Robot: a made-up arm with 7 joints. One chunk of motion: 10 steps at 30 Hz.
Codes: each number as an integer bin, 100 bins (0 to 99) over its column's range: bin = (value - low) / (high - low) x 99, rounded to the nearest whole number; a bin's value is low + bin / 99 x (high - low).
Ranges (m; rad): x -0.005..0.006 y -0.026..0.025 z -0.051..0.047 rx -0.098..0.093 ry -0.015..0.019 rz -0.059..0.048
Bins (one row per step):
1: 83 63 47 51 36 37
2: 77 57 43 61 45 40
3: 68 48 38 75 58 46
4: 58 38 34 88 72 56
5: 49 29 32 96 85 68
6: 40 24 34 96 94 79
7: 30 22 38 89 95 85
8: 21 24 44 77 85 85
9: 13 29 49 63 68 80
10: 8 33 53 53 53 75
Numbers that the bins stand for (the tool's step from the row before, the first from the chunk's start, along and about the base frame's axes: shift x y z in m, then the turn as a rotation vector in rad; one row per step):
1: 0.00422 0.00645 -0.00447 0.00039 -0.00264 -0.01901
2: 0.00356 0.00336 -0.00843 0.01969 0.00045 -0.01577
3: 0.00256 -0.00127 -0.01338 0.04670 0.00492 -0.00928
4: 0.00144 -0.00642 -0.01734 0.07178 0.00973 0.00153
5: 0.00044 -0.01106 -0.01932 0.08721 0.01419 0.01449
6: -0.00056 -0.01364 -0.01734 0.08721 0.01728 0.02638
7: -0.00167 -0.01467 -0.01338 0.07371 0.01763 0.03287
8: -0.00267 -0.01364 -0.00744 0.05056 0.01419 0.03287
9: -0.00356 -0.01106 -0.00249 0.02355 0.00835 0.02746
10: -0.00411 -0.00900 0.00146 0.00425 0.00320 0.02206

